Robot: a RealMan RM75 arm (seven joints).
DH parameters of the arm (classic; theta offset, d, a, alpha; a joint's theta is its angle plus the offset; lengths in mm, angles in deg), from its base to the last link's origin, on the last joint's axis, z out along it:
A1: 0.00 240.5 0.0 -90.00
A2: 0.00 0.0 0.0 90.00
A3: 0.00 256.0 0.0 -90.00
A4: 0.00 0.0 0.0 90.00
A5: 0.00 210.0 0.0 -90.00
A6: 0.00 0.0 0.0 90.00
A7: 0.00 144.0 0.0 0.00
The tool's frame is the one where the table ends.
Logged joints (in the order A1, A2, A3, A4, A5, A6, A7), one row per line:
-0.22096 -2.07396 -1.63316 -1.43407 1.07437 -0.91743 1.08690
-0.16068 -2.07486 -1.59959 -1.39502 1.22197 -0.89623 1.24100
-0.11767 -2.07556 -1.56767 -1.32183 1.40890 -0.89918 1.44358
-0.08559 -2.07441 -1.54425 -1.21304 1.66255 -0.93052 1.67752
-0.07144 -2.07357 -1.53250 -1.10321 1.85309 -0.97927 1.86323
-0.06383 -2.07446 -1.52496 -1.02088 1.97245 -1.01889 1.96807
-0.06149 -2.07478 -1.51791 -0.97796 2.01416 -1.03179 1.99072
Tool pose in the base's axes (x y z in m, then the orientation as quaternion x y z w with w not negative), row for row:
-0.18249 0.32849 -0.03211 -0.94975 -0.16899 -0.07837 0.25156
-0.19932 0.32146 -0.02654 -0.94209 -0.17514 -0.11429 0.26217
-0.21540 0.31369 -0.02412 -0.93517 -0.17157 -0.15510 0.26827
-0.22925 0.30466 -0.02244 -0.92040 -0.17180 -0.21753 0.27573
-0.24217 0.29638 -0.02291 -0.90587 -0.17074 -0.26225 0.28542
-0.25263 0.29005 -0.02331 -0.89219 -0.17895 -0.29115 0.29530
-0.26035 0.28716 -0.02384 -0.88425 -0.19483 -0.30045 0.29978
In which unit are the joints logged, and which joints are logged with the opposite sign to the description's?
The joints are logged in radians. Opposite sign: A3, A4, A5.
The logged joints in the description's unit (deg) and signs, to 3 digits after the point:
-12.660 -118.829 93.573 82.166 -61.557 -52.565 62.275
-9.206 -118.881 91.650 79.929 -70.014 -51.350 71.104
-6.742 -118.921 89.821 75.735 -80.724 -51.519 82.711
-4.904 -118.855 88.479 69.502 -95.257 -53.315 96.115
-4.093 -118.807 87.806 63.209 -106.174 -56.108 106.755
-3.657 -118.858 87.374 58.492 -113.013 -58.378 112.762
-3.523 -118.876 86.970 56.033 -115.403 -59.117 114.060

